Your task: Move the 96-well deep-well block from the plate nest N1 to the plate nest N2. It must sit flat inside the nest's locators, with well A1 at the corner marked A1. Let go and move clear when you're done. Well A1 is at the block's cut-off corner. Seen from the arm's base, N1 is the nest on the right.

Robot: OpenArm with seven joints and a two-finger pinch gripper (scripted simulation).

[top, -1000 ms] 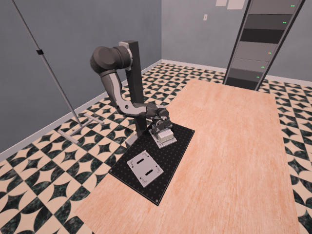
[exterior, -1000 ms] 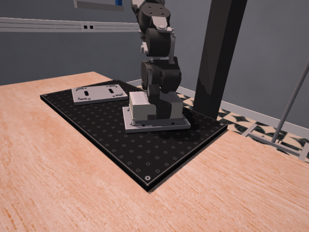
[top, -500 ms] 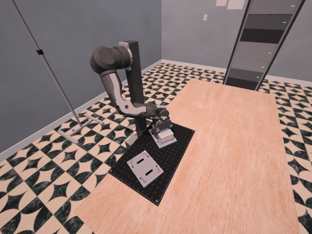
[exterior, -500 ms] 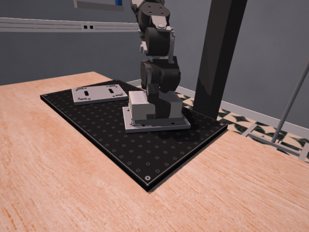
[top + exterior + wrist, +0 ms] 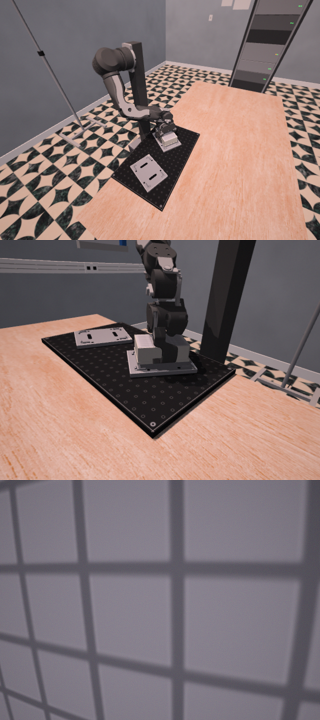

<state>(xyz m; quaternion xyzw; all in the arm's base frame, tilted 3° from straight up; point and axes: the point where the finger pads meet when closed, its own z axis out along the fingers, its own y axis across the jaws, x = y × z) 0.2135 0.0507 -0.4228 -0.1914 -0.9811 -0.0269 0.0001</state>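
Right now the white deep-well block is 1 cm above my hand. From my hand the other things lie so: plate nest N2: 2 cm below; A1 mark: 1 cm ahead, 16 cm to the right, 2 cm below; plate nest N1: 7 cm ahead, 23 cm to the right, 2 cm below.
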